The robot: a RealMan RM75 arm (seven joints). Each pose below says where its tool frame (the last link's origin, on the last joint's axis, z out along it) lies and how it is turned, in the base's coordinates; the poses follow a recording.
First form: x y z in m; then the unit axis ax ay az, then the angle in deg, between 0 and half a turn.
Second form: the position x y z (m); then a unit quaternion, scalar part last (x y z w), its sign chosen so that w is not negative. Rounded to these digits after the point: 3 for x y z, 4 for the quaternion.
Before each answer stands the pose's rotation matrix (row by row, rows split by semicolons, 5 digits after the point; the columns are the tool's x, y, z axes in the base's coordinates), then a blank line. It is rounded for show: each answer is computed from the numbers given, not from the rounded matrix.
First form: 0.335, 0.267, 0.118, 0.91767, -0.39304, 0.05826, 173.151
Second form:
0.68538 -0.72574 0.05967; -0.71185 -0.68500 -0.15507; 0.15342 0.06380 -0.98610

0.335, 0.267, 0.118, 0.9160, -0.3923, 0.0582, 0.0597
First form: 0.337, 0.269, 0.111, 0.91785, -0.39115, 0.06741, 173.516
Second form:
0.68592 -0.72336 0.07918; -0.70813 -0.68858 -0.15622; 0.16752 0.05108 -0.98454

0.337, 0.269, 0.111, 0.9164, -0.3905, 0.0673, 0.0566
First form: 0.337, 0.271, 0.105, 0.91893, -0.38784, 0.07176, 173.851
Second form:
0.68976 -0.71843 0.08996; -0.70306 -0.69427 -0.15393; 0.17305 0.04293 -0.98398

0.337, 0.271, 0.105, 0.9176, -0.3873, 0.0717, 0.0536
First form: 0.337, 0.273, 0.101, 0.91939, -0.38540, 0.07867, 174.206
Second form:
0.69135 -0.71480 0.10538; -0.69891 -0.69858 -0.15330; 0.18319 0.03233 -0.98254

0.337, 0.273, 0.101, 0.9182, -0.3849, 0.0786, 0.0505
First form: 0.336, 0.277, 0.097, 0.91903, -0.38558, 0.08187, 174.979
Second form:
0.68984 -0.71453 0.11645; -0.70020 -0.69939 -0.14345; 0.18394 0.01742 -0.98278

0.336, 0.277, 0.097, 0.9182, -0.3852, 0.0818, 0.0438
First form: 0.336, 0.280, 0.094, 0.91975, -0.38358, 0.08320, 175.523
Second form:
0.69236 -0.71102 0.12287; -0.69803 -0.70313 -0.13553; 0.18276 0.00806 -0.98313

0.336, 0.280, 0.094, 0.9191, -0.3833, 0.0831, 0.0391
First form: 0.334, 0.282, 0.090, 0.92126, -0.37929, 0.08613, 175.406
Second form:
0.69793 -0.70463 0.12806; -0.69083 -0.70953 -0.13902; 0.18882 0.00856 -0.98197

0.334, 0.282, 0.090, 0.9205, -0.3790, 0.0861, 0.0401
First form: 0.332, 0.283, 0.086, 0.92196, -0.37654, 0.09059, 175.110
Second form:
0.70057 -0.70077 0.13464; -0.68532 -0.71331 -0.14669; 0.19883 0.01049 -0.97998

0.332, 0.283, 0.086, 0.9211, -0.3762, 0.0905, 0.0427
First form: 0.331, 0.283, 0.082, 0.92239, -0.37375, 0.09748, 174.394
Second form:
0.70233 -0.69736 0.14289; -0.67832 -0.71651 -0.16280; 0.21591 0.01741 -0.97626

0.331, 0.283, 0.082, 0.9213, -0.3733, 0.0974, 0.0489
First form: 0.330, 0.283, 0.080, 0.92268, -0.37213, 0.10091, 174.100
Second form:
0.70346 -0.69527 0.14747; -0.67452 -0.71848 -0.16975; 0.22397 0.01994 -0.97439

0.330, 0.283, 0.080, 0.9215, -0.3716, 0.1008, 0.0515
